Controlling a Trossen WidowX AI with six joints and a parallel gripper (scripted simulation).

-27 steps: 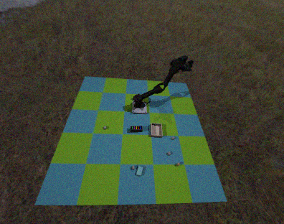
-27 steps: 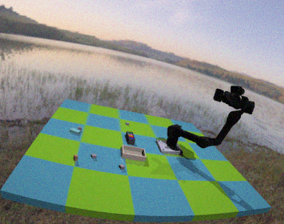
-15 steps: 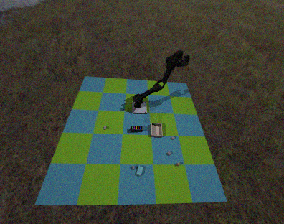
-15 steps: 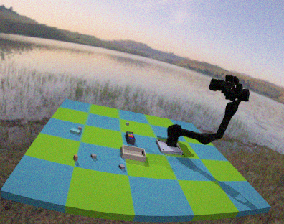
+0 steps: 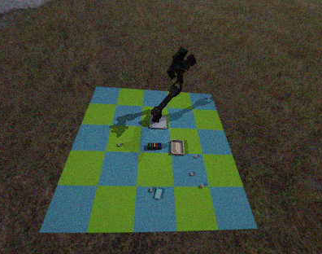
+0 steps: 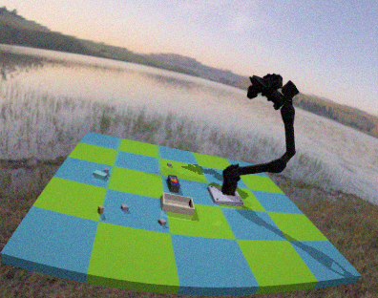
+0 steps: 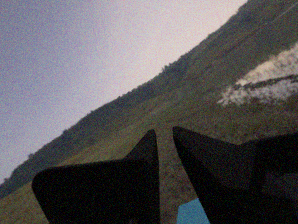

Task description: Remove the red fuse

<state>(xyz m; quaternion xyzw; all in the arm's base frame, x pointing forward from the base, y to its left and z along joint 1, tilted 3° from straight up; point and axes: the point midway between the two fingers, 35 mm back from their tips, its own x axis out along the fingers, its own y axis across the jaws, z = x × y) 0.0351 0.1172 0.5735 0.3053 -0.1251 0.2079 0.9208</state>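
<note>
Now: the red fuse 190 mm ahead of my gripper tip, 100 mm to the right of it and 570 mm below it. Also, from my gripper tip: tray: 170 mm ahead, 60 mm to the left, 600 mm below; light blue block: 540 mm ahead, 50 mm to the right, 590 mm below.
</note>
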